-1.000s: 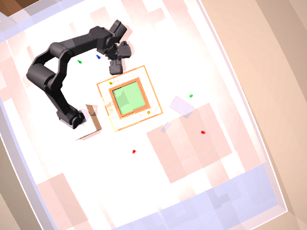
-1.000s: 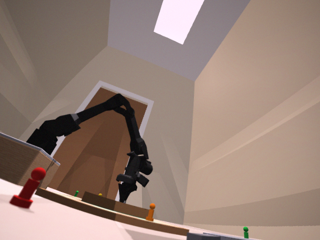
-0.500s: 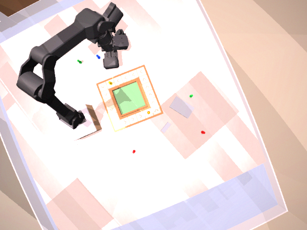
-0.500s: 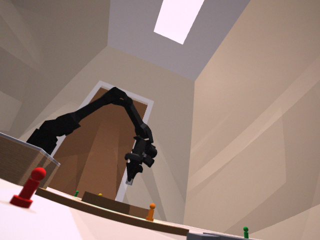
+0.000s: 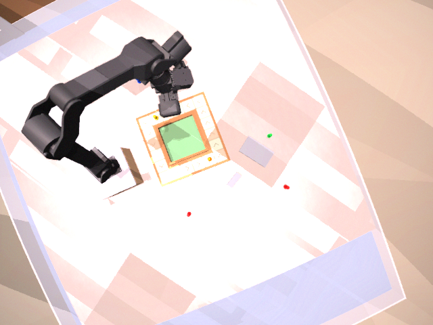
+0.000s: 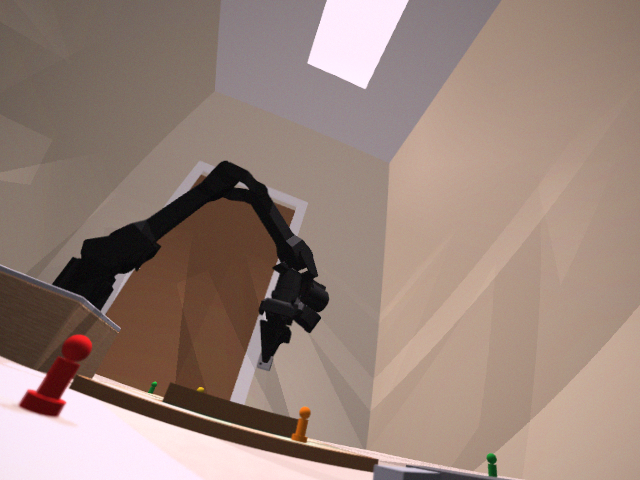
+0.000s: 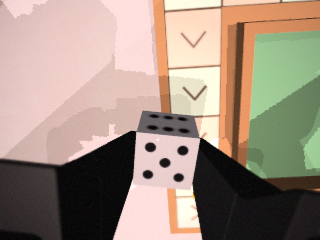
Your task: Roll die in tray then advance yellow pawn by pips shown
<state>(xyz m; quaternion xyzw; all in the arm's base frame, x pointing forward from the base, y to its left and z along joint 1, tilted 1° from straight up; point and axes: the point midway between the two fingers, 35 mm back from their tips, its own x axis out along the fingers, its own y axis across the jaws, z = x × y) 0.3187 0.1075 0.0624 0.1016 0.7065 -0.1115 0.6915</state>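
My gripper tip is now 10 cm past the yellow pawn, 9 cm above it and 1 cm to the left of it. Round my gripper tip: orange pawn 25 cm to the right, 9 cm below, 1 cm ahead; white die right at my gripper tip; green tray 13 cm to the right, 11 cm below, 5 cm behind.
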